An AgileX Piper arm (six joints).
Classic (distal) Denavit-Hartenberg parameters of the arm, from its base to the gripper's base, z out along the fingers. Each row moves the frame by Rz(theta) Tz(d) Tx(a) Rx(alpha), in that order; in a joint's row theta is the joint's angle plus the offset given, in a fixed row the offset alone. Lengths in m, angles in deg.
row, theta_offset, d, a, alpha
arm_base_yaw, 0, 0.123, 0, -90
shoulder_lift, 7.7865, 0, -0.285, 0
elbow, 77.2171, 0, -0.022, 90
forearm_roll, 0, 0.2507, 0, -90
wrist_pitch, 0, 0, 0, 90
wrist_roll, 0, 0.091, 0, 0
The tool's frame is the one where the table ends.
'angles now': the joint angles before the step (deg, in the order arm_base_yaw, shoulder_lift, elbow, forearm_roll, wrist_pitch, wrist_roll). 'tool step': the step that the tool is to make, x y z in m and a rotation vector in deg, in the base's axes. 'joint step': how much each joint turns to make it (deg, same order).
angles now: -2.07 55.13 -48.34 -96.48 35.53 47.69
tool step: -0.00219 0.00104 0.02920 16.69 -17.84 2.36
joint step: 0.00 0.00 -5.16 -0.10 -0.74 21.31
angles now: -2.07 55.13 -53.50 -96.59 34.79 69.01
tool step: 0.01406 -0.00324 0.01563 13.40 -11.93 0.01
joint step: 0.00 3.85 -5.15 0.00 2.13 17.01
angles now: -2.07 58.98 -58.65 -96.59 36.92 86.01
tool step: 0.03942 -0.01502 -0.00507 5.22 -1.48 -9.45
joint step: -0.49 10.14 -6.30 0.32 9.73 6.05
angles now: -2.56 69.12 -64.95 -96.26 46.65 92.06
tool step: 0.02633 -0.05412 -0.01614 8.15 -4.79 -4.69
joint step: -12.09 7.87 -4.01 -0.01 -6.72 11.87
